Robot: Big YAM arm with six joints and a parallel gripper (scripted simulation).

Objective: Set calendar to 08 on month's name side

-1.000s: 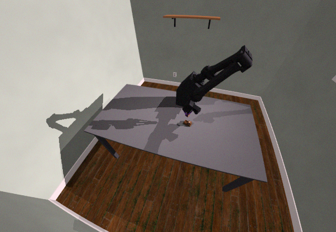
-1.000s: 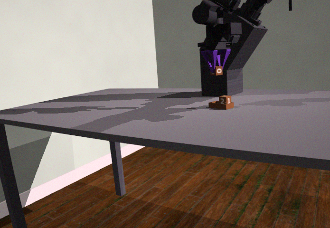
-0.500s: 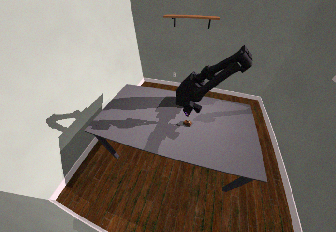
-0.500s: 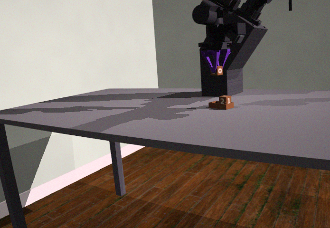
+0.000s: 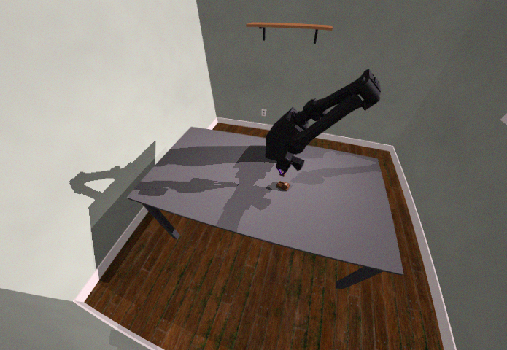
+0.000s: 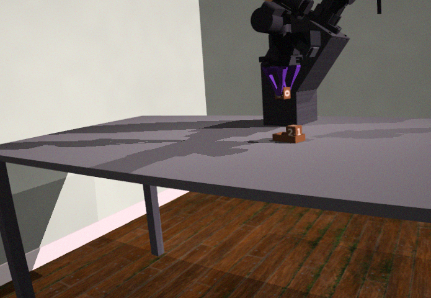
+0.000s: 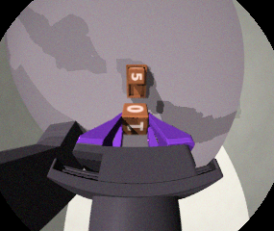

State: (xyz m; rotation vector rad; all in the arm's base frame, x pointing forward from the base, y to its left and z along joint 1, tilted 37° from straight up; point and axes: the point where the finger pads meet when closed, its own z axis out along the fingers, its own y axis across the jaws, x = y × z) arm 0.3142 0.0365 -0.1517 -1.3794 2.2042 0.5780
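Right now the brown calendar tray is 1 cm ahead of my hand, 2 cm to the left of it and 12 cm below it. From my hand the other things lie so: brown digit cube: right at my hand.
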